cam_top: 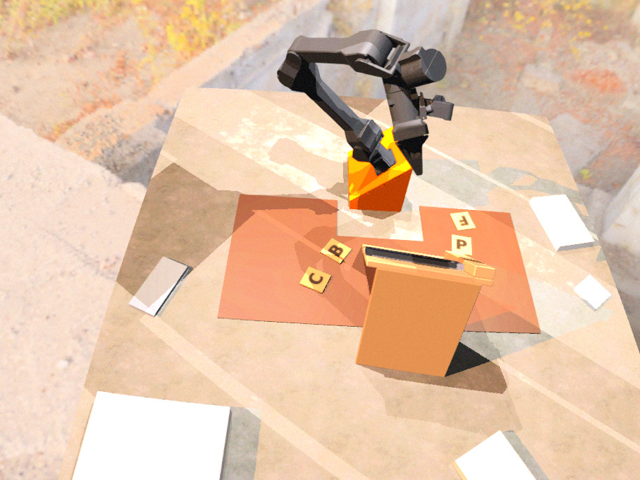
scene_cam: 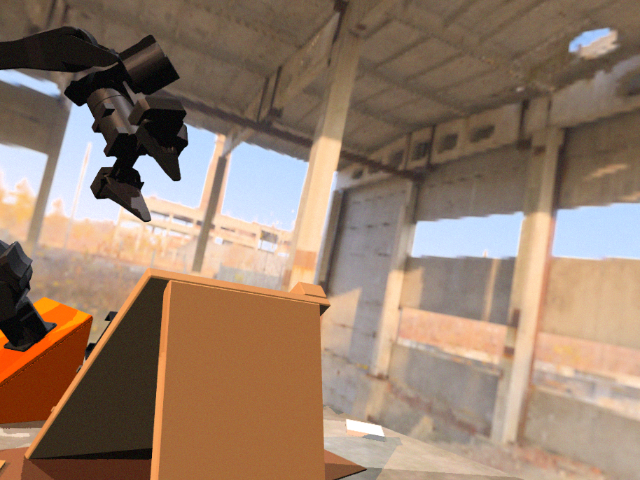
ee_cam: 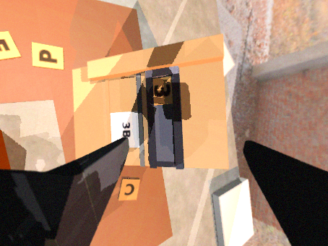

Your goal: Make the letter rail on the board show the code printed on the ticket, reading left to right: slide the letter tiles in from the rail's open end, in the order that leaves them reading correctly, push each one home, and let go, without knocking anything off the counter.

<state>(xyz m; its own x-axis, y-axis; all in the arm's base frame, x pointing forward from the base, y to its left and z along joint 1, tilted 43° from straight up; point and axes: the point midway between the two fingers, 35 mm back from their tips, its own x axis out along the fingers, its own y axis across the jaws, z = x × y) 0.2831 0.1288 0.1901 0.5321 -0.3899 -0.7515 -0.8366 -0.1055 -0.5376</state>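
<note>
The orange mat is 70 mm behind my gripper tip and 350 mm below it. The rest, counted from my gripper tip: white ticket: 30 mm ahead, 240 mm below; grey slab: 560 mm to the right, 340 mm below.
</note>
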